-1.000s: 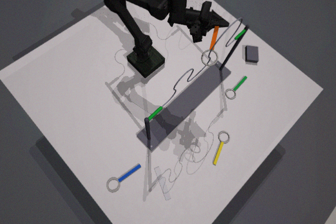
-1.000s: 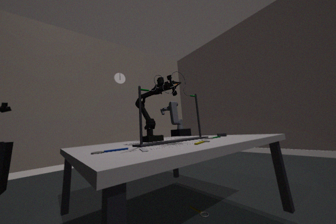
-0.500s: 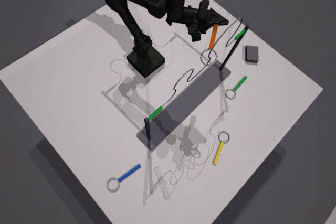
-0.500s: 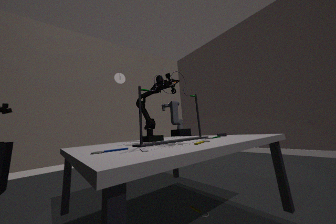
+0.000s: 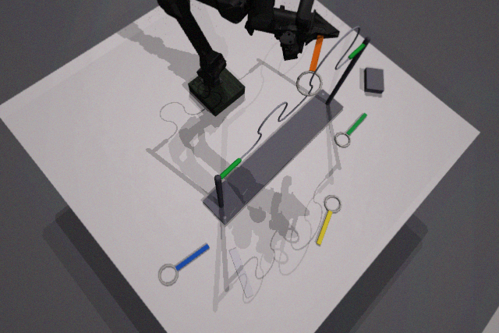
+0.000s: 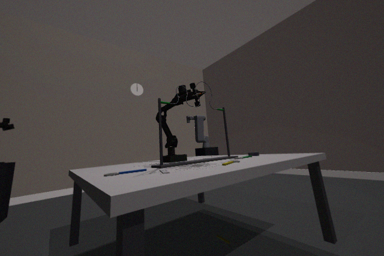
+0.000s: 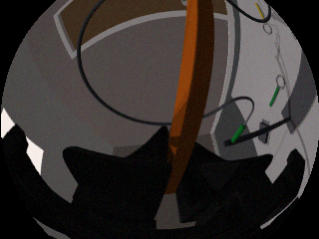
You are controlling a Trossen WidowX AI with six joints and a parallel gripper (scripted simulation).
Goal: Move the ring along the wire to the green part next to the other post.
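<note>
My gripper tip is 8 cm to the left of the orange-handled ring, 3 cm above it and 1 cm short of it. Also, from my gripper tip: green-handled ring: 50 cm below, 16 cm ahead, 14 cm to the left; then dark grey block: 49 cm below, 38 cm to the left, 6 cm ahead; then yellow-handled ring: 50 cm below, 33 cm ahead, 14 cm to the right.
</note>
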